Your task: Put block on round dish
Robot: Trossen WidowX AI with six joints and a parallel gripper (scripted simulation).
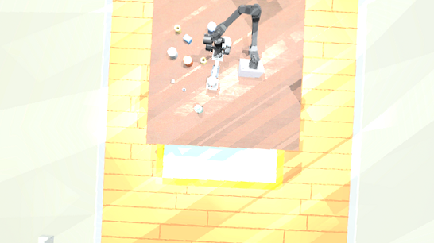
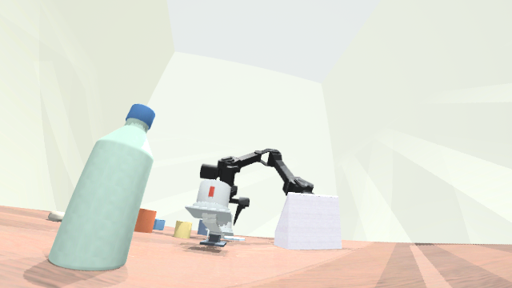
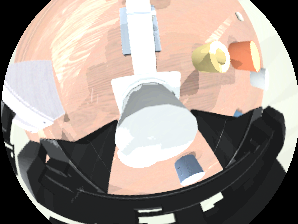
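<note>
Now: gripper tip 40 mm past the round white dish, 120 mm to the left of it and 50 mm above it. Also, from my gripper tip: small balance (140 mm to the left, 30 mm below); then pale block (10 mm below); then blue-based cup (70 mm ahead, 190 mm to the right, 20 mm below).
</note>
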